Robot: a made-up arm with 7 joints.
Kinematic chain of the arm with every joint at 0, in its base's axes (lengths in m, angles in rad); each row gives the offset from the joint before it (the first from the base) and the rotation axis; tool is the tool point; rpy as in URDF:
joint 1: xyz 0 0 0.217 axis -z
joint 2: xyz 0 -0.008 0.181 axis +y
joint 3: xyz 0 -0.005 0.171 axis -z
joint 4: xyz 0 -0.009 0.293 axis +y
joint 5: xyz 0 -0.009 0.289 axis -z
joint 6: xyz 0 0 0.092 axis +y
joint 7: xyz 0 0 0.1 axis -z
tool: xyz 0 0 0 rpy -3.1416 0 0
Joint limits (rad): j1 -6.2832..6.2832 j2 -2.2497..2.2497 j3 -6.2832..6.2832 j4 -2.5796..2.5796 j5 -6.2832..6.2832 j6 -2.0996..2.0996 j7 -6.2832..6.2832
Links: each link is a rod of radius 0.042 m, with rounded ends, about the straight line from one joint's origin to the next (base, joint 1, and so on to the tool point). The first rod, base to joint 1, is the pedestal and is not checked.
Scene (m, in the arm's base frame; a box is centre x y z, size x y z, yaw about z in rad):
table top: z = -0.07
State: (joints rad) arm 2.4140 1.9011 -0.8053 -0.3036 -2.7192 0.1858 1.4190
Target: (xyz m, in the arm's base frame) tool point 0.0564 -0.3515 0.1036
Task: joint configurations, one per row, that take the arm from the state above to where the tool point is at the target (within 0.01 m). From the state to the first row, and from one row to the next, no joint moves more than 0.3 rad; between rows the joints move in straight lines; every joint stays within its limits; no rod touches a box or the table.
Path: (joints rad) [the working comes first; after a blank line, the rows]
Joints at the target: 2.4861 1.7719 -0.9772 2.0345 -2.7921 -0.3168 1.4190
Straight joint move there: touches the table top.

1: 2.3245 1.8203 -0.8151 -0.0189 -2.6835 0.1652 1.4134
2: 2.2351 1.7395 -0.8248 0.2658 -2.6479 0.1445 1.4077
3: 2.1456 1.6588 -0.8346 0.5504 -2.6122 0.1239 1.4021
4: 2.0562 1.5780 -0.8444 0.8351 -2.5765 0.1032 1.3964
5: 1.9667 1.4972 -0.8542 1.1198 -2.5409 0.0826 1.3908
6: 2.0966 1.5659 -0.8849 1.3485 -2.6037 -0.0173 1.3978
7: 2.2264 1.6345 -0.9157 1.5771 -2.6665 -0.1171 1.4049
8: 2.3563 1.7032 -0.9464 1.8058 -2.7293 -0.2170 1.4119
9: 2.4861 1.7719 -0.9772 2.0345 -2.7921 -0.3168 1.4190

